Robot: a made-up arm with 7 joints.
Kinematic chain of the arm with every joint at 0, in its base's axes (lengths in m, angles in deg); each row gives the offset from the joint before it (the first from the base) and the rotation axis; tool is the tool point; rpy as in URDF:
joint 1: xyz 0 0 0 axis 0.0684 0.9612 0.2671
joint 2: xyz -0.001 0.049 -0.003 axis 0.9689 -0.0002 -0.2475
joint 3: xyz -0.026 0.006 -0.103 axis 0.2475 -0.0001 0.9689
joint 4: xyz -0.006 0 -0.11 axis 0.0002 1 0
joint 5: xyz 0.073 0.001 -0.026 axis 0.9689 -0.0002 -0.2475
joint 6: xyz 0.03 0 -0.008 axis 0.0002 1 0
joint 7: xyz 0.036 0 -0.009 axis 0.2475 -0.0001 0.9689
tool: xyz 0 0 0 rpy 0 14.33 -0.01
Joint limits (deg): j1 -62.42..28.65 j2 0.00..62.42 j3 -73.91..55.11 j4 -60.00..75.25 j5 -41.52..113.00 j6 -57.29..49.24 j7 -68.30..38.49
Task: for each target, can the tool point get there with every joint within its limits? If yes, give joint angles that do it. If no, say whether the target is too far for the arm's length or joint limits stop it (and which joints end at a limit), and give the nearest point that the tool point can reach.
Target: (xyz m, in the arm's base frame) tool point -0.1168 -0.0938 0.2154
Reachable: no: joint limits stop it (at a limit: joint 1, joint 2, joint 3, joint 4, joint 6) | nearest point -0.0679 -0.0325 -0.0764 | short by 0.302 m
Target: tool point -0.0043 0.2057 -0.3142
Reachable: yes | joints 4.25 31.37 -15.78 47.68 -3.65 19.88 15.66
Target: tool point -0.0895 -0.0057 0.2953
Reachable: no: joint limits stop it (at a limit: joint 1, joint 2, joint 4) | nearest point 0.0637 0.1542 0.0776 | short by 0.311 m
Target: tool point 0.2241 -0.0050 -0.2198
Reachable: yes | joints -39.47 16.15 -42.40 25.87 -5.76 -20.41 25.19
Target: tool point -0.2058 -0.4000 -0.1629
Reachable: no: too far | nearest point -0.1291 -0.1060 -0.1983 | short by 0.306 m
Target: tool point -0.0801 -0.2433 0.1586
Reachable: no: joint limits stop it (at a limit: joint 1, joint 2, joint 3) | nearest point -0.0662 -0.0483 -0.0844 | short by 0.312 m
